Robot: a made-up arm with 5 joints. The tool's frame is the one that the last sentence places.
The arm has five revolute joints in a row. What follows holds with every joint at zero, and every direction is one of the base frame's. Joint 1 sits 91.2 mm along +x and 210.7 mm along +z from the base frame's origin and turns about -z. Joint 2 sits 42.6 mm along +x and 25.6 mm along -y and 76 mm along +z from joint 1 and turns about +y. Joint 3 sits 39.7 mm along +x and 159.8 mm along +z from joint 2 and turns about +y. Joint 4 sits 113.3 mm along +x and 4.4 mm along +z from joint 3 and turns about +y. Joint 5 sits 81 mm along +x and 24 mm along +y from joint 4 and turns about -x. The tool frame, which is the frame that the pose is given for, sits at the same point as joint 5; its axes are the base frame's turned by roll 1.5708, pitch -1.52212 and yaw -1.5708 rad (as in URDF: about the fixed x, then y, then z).
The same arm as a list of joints. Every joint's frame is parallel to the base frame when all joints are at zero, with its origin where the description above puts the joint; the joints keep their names.
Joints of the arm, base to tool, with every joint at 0 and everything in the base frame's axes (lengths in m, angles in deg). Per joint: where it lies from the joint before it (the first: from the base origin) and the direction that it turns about. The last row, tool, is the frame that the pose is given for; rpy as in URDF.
joint 1: axis 0 0 -1 origin 0.0912 0.0000 0.2107
joint 2: axis 0 1 0 origin 0.0426 -0.0256 0.0760
joint 3: axis 0 1 0 origin 0.0397 0.0000 0.1598
joint 4: axis 0 1 0 origin 0.1133 0.0000 0.0044
joint 5: axis -1 0 0 origin 0.0810 0.0240 0.0000
tool: origin 0.0000 0.0000 0.0000 rpy 90.00 -87.21 -90.00

